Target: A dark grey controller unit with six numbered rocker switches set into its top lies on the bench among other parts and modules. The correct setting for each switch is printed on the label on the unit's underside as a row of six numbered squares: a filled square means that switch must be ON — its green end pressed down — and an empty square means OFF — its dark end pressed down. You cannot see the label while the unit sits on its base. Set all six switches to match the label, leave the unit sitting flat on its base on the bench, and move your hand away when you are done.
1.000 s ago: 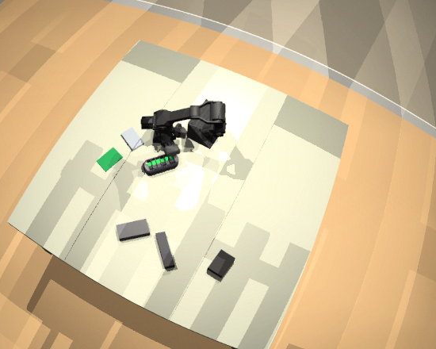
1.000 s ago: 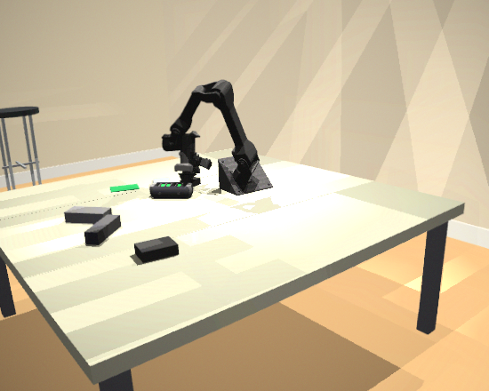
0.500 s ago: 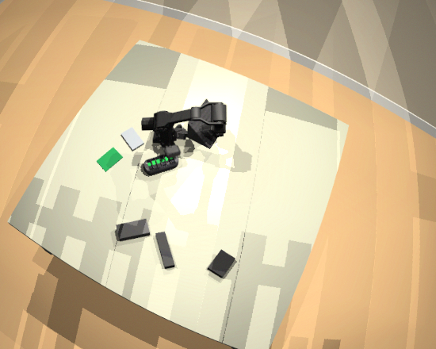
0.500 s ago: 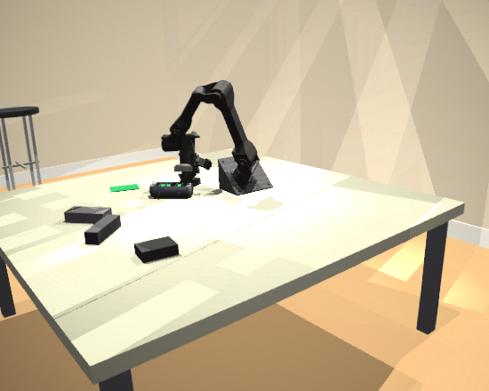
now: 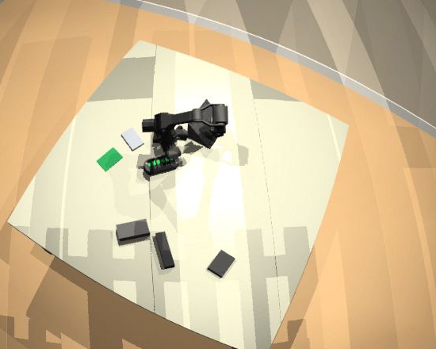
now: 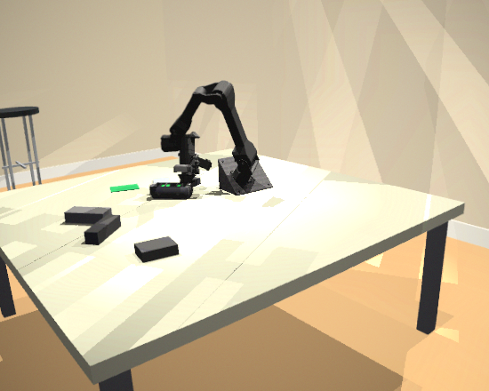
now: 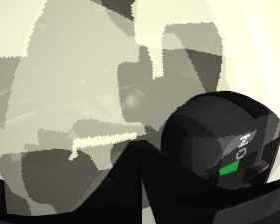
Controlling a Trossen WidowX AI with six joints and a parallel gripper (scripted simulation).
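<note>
Now: the dark block 100 mm to the right of my gripper tip, 70 mm behind it and 10 mm above it. Also, from my gripper tip: pale grey module (200 mm to the right); green flat plate (240 mm to the right, 150 mm ahead).
</note>
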